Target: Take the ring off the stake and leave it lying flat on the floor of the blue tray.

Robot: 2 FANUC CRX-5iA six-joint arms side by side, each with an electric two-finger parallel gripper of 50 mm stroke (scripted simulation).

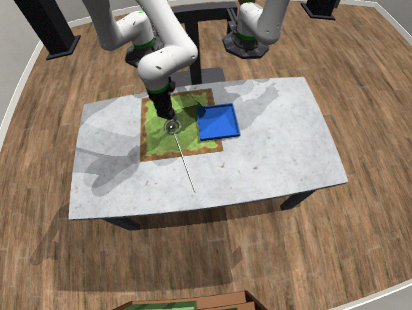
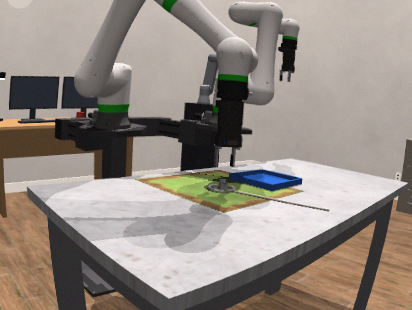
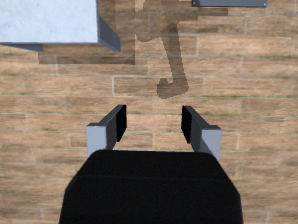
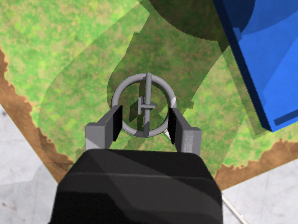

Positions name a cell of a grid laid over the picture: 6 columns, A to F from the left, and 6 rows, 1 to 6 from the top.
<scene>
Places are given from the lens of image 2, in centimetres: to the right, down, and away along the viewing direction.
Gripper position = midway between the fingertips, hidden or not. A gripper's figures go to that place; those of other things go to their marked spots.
right gripper (image 2: D4): 6, 3, 116
blue tray (image 2: D4): 18, 8, 134
</scene>
